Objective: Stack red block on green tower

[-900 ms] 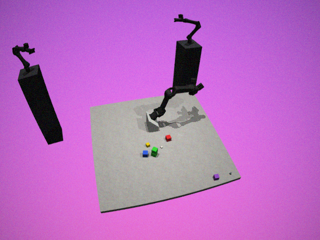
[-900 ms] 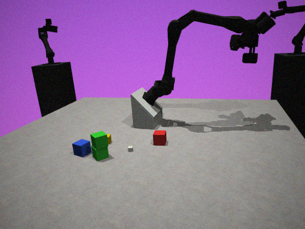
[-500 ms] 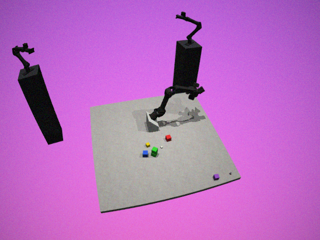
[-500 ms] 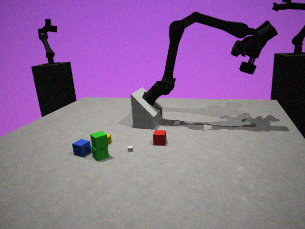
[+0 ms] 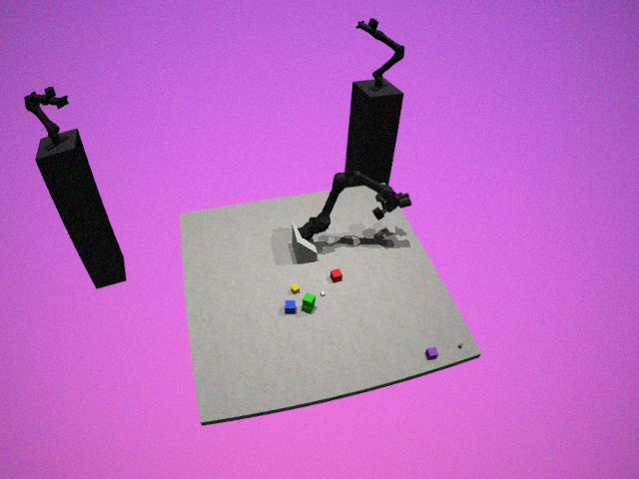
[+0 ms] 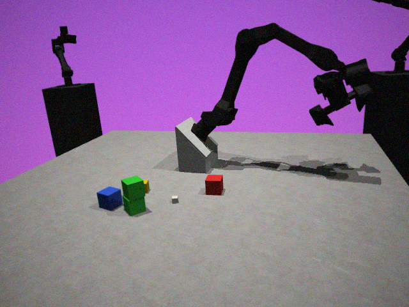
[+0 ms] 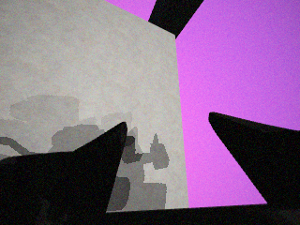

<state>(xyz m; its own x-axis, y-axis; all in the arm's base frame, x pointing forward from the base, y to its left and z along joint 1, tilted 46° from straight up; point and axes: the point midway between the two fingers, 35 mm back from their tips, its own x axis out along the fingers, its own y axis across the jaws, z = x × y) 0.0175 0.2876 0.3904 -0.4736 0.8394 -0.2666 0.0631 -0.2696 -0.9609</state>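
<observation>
My gripper tip is now 24 cm short of the red block, 41 cm to the left of it and 14 cm above it. From my gripper tip the other things lie so: tiny white cube (30 cm ahead, 52 cm to the right, 15 cm below); then yellow cube (24 cm ahead, 63 cm to the right, 14 cm below); then blue cube (33 cm ahead, 69 cm to the right, 13 cm below).
</observation>
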